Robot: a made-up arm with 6 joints. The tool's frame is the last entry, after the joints.
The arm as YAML. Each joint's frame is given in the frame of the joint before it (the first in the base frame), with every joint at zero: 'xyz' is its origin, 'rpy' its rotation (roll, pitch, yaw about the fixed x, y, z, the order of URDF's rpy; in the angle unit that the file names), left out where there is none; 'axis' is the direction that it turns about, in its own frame. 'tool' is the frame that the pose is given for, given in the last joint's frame.
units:
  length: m
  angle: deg
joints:
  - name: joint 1
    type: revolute
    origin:
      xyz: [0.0, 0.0, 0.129]
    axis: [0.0, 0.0, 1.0]
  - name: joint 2
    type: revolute
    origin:
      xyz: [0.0, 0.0, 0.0]
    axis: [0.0, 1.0, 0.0]
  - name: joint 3
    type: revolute
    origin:
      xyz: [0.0, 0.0, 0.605]
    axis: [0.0, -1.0, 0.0]
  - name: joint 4
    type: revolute
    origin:
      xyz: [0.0, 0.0, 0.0]
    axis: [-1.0, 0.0, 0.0]
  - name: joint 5
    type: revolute
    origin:
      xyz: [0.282, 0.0, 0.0]
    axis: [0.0, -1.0, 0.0]
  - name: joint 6
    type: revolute
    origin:
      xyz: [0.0, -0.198, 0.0]
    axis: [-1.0, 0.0, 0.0]
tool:
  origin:
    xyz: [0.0, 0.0, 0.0]
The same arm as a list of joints. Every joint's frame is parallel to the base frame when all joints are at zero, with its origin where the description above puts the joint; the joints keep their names.
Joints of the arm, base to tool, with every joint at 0 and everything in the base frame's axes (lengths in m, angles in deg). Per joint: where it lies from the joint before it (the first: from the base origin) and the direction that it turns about. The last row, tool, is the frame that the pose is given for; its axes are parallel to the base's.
joint 1: offset 0 0 0.129 axis +z
joint 2: offset 0 0 0 axis +y
joint 3: offset 0 0 0.605 axis -y
joint 4: offset 0 0 0 axis -x
joint 5: offset 0.282 0 0 axis -y
joint 6: offset 0 -0.198 0 axis -x
tool: offset 0 0 0

